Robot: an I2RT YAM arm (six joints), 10 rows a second.
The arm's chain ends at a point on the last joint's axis. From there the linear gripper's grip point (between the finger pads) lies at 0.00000 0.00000 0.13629 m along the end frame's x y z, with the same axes.
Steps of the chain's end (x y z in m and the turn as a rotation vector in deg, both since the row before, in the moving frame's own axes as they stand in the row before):
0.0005 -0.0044 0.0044 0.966 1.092 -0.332
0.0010 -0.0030 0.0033 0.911 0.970 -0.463
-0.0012 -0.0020 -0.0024 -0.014 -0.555 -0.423
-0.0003 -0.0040 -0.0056 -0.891 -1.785 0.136
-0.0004 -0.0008 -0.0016 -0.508 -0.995 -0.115
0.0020 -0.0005 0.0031 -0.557 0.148 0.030
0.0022 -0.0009 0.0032 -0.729 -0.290 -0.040
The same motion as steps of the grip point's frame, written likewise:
0.0031 -0.0067 0.0044 0.966 1.092 -0.332
0.0033 -0.0052 0.0033 0.911 0.970 -0.463
-0.0025 -0.0020 -0.0024 -0.014 -0.555 -0.423
-0.0045 -0.0019 -0.0057 -0.891 -1.785 0.136
-0.0028 0.0004 -0.0016 -0.508 -0.995 -0.115
0.0024 0.0008 0.0031 -0.557 0.148 0.030
0.0015 0.0008 0.0032 -0.729 -0.290 -0.040

